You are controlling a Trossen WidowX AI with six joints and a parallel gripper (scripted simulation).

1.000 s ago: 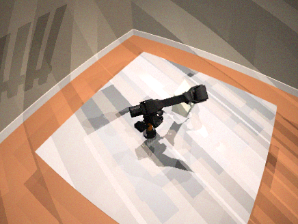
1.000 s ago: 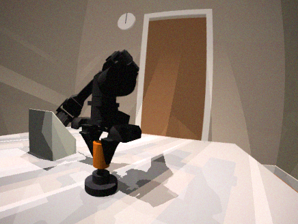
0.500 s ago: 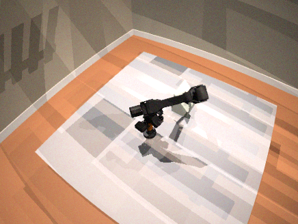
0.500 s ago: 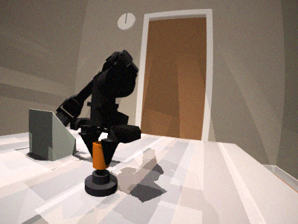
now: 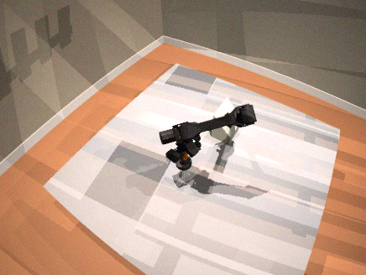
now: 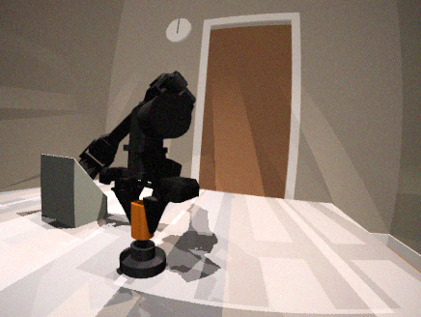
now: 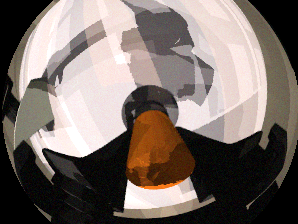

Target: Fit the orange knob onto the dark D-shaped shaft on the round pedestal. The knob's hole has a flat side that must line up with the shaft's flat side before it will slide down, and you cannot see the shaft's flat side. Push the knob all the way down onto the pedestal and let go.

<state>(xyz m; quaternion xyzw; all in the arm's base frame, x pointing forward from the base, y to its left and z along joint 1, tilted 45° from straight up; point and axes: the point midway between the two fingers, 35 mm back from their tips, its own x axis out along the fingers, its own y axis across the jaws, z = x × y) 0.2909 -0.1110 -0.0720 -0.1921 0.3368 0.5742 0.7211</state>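
The orange knob lies 2 cm above my gripper tip. Also, from my gripper tip: pedestal 4 cm below.
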